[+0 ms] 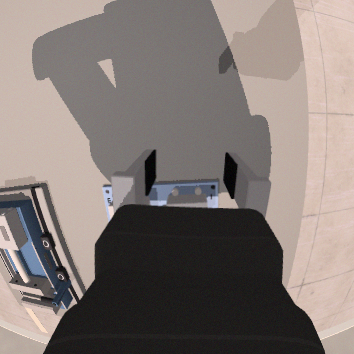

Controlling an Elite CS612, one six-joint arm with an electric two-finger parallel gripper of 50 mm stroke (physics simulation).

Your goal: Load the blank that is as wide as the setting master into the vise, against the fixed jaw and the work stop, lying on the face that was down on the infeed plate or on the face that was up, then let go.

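Frame: origin at the arm's base, x left, y ahead, z down, level; millimetres.
Where they show: gripper, fingertip midpoint: (189, 165).
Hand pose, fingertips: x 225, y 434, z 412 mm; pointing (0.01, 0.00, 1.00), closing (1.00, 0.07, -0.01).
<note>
Things, the pixels of their centre, and the offset from my fingertips. "*": a spot on its surface instead. Level surfaces: height alone.
- blue plate, body centre: (164, 249) dx -48, dy +204, dz +184 mm
- grey-brown block, body centre: (186, 208) dx -5, dy +110, dz +162 mm
- vise, body centre: (25, 260) dx -349, dy +231, dz +138 mm
- dark-edged base, surface spot: (46, 197) * dx -264, dy +97, dz +175 mm
- table, surface height: dz +188 mm
My gripper (189, 165) is open, with nothing between its black-padded fingers. It hangs above the far edge of a blue plate (161, 189), which may be the infeed plate. Two round pegs and part of a grey-brown block (186, 200) show on this plate; the gripper body hides the rest, and I cannot tell whether the block is a blank or the setting master. The vise (34, 250), with a blue body and grey jaws, is at the lower left, apart from the gripper. The work stop cannot be made out clearly.
The vise stands on a dark-edged base (46, 197). The table (30, 125) carries the arm's large shadow ahead of the fingers. The table's edge runs down the right side, with tiled floor (332, 165) beyond it.
</note>
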